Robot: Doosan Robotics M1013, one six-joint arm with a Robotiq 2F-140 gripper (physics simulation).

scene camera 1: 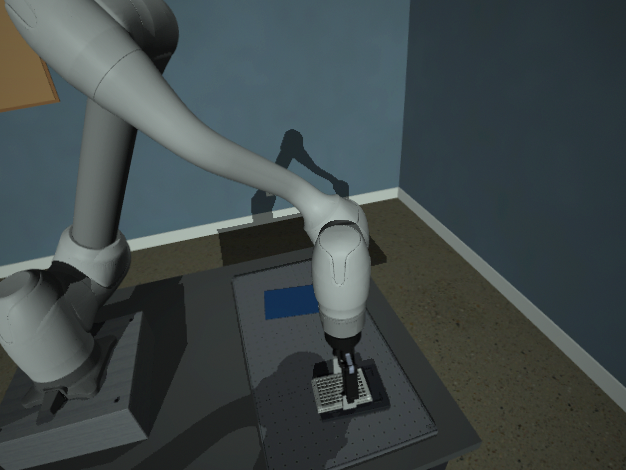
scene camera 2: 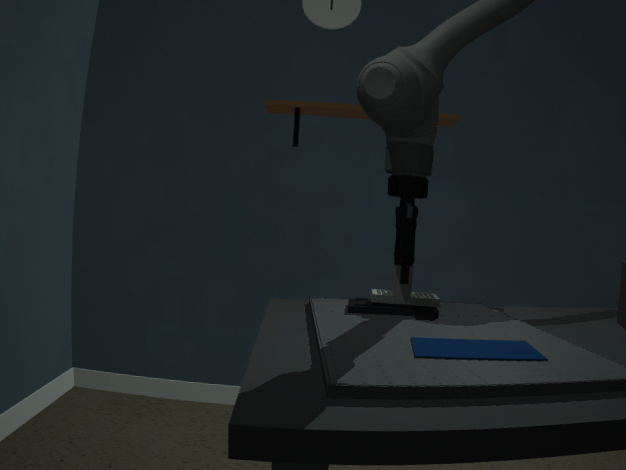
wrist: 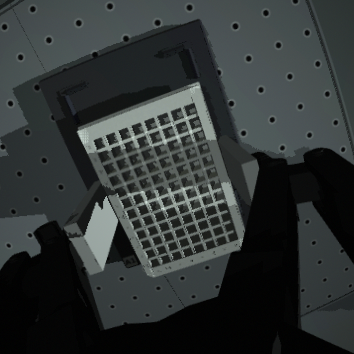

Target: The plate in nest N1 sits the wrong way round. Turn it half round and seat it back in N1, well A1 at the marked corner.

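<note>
The white gridded plate (scene camera 1: 328, 393) (scene camera 2: 427, 299) (wrist: 165, 185) is between the pads of my gripper (scene camera 1: 345, 382) (scene camera 2: 403, 291) (wrist: 165, 176), which is shut on its two long sides. The dark nest N1 (scene camera 1: 379, 381) (scene camera 2: 360, 307) (wrist: 120, 82) lies under the plate. The plate is offset along the nest: in the wrist view a wide strip of nest shows past its upper edge, and its lower end covers the nest's lower edge. The nest's A1 label (wrist: 130, 261) shows beside the plate's lower left corner. Any gap below the plate is too small to judge. The plate's own well A1 cannot be made out.
The nest stands on a perforated board (scene camera 1: 283, 349) (scene camera 2: 374, 371) on the dark table (scene camera 1: 212, 323) (scene camera 2: 275, 349). A flat blue rectangle (scene camera 1: 289, 303) (scene camera 2: 475, 349) lies farther along the board. The arm's base block (scene camera 1: 75, 440) is at the left in scene camera 1.
</note>
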